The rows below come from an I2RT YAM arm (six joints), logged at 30 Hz.
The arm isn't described. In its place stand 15 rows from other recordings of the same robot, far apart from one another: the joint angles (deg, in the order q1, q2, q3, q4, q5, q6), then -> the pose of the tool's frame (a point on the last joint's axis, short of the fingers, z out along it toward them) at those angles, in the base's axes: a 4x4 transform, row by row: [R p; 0 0 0 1], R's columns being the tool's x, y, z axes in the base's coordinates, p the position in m.
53.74 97.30 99.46 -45.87 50.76 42.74 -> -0.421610 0.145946 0.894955 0.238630; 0.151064 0.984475 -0.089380 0.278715; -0.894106 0.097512 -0.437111 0.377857; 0 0 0 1
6.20 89.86 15.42 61.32 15.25 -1.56 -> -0.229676 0.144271 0.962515 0.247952; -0.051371 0.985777 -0.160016 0.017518; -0.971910 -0.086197 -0.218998 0.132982; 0 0 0 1
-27.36 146.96 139.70 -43.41 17.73 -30.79 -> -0.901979 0.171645 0.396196 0.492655; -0.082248 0.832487 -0.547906 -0.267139; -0.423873 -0.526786 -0.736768 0.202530; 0 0 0 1
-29.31 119.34 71.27 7.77 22.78 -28.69 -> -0.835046 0.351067 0.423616 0.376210; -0.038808 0.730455 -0.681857 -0.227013; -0.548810 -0.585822 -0.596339 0.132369; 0 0 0 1
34.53 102.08 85.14 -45.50 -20.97 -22.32 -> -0.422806 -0.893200 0.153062 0.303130; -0.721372 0.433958 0.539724 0.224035; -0.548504 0.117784 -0.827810 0.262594; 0 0 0 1
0.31 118.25 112.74 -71.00 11.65 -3.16 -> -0.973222 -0.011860 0.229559 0.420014; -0.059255 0.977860 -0.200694 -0.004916; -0.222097 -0.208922 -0.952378 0.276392; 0 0 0 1
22.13 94.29 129.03 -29.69 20.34 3.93 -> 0.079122 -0.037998 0.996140 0.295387; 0.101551 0.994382 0.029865 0.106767; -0.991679 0.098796 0.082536 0.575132; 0 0 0 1
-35.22 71.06 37.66 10.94 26.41 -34.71 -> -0.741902 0.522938 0.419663 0.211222; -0.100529 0.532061 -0.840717 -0.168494; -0.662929 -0.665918 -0.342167 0.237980; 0 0 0 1
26.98 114.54 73.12 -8.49 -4.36 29.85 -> -0.838194 -0.090854 0.537751 0.376248; 0.130188 0.924187 0.359069 0.194580; -0.529605 0.370978 -0.762820 0.152794; 0 0 0 1
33.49 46.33 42.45 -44.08 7.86 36.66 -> -0.777622 -0.007408 0.628688 0.135601; 0.194693 0.947944 0.251986 0.083881; -0.597828 0.318351 -0.735700 0.266596; 0 0 0 1
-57.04 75.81 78.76 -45.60 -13.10 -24.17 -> -0.633762 0.511905 0.579913 0.157364; 0.244403 0.843810 -0.477756 -0.227859; -0.733902 -0.161051 -0.659886 0.368347; 0 0 0 1
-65.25 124.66 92.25 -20.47 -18.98 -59.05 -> -0.837706 0.113099 0.534282 0.209005; -0.119984 0.916302 -0.382092 -0.425710; -0.532778 -0.384186 -0.754022 0.164144; 0 0 0 1
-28.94 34.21 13.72 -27.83 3.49 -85.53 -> -0.567784 -0.611214 0.551397 0.108355; -0.823152 0.426858 -0.374450 -0.062390; -0.006499 -0.666490 -0.745485 0.150566; 0 0 0 1
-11.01 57.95 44.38 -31.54 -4.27 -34.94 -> -0.649608 -0.284443 0.705055 0.206075; -0.455449 0.888147 -0.061324 -0.037394; -0.608749 -0.360953 -0.706497 0.260527; 0 0 0 1
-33.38 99.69 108.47 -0.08 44.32 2.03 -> 0.160601 0.965250 0.206156 0.316766; -0.075467 0.220265 -0.972516 -0.238496; -0.984130 0.140630 0.108219 0.485474; 0 0 0 1
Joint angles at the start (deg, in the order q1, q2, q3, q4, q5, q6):
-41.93, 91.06, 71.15, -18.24, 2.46, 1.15
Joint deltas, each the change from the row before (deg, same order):
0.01, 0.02, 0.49, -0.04, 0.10, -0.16
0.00, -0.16, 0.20, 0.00, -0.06, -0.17
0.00, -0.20, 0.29, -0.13, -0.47, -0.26
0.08, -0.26, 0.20, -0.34, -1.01, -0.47
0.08, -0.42, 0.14, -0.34, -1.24, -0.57
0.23, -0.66, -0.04, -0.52, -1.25, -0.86
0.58, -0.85, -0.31, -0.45, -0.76, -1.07
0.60, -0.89, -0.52, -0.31, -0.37, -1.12
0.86, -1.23, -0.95, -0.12, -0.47, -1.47
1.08, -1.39, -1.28, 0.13, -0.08, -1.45
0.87, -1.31, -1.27, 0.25, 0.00, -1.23
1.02, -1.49, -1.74, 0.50, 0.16, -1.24
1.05, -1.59, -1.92, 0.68, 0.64, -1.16
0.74, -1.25, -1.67, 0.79, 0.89, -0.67
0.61, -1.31, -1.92, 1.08, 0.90, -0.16
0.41, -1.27, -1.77, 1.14, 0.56, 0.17
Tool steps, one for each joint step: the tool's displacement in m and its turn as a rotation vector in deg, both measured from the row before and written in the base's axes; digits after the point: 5 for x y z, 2 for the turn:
0.00060, -0.00054, 0.00271, -0.42, -0.19, 0.03
-0.00010, 0.00014, 0.00214, -0.31, -0.20, 0.15
-0.00003, 0.00042, 0.00270, -0.18, -0.31, 0.53
0.00010, 0.00143, 0.00220, 0.10, -0.23, 1.17
-0.00027, 0.00195, 0.00280, 0.07, -0.35, 1.41
-0.00060, 0.00350, 0.00287, -0.03, -0.12, 1.75
-0.00011, 0.00551, 0.00245, -0.39, 0.17, 1.83
-0.00048, 0.00556, 0.00159, -0.59, 0.36, 1.56
-0.00067, 0.00772, 0.00119, -0.84, 0.40, 2.11
-0.00070, 0.00889, 0.00038, -1.07, 0.46, 2.00
-0.00137, 0.00752, 0.00003, -1.00, 0.33, 1.59
-0.00181, 0.00857, -0.00156, -1.07, 0.41, 1.61
-0.00237, 0.00853, -0.00201, -1.30, 0.45, 1.20
-0.00235, 0.00596, -0.00228, -1.09, 0.29, 0.39
-0.00303, 0.00541, -0.00313, -0.80, -0.03, -0.04
-0.00327, 0.00441, -0.00246, -0.50, -0.43, -0.15

